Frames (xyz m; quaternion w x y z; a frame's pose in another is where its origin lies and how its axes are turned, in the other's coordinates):
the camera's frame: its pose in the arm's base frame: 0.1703 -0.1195 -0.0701 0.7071 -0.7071 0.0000 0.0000
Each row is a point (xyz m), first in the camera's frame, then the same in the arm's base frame.
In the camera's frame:
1: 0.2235 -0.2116 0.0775
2: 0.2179 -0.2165 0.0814
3: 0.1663 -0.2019 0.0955
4: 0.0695 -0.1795 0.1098
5: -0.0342 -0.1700 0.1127
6: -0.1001 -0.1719 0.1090
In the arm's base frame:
1: 0.3938 -0.0420 0.1415
2: 0.3882 -0.0381 0.1464
3: 0.3366 -0.0240 0.1318
4: 0.2398 -0.0097 0.1094
5: 0.1361 -0.0068 0.0999
6: 0.0702 -0.0105 0.1018

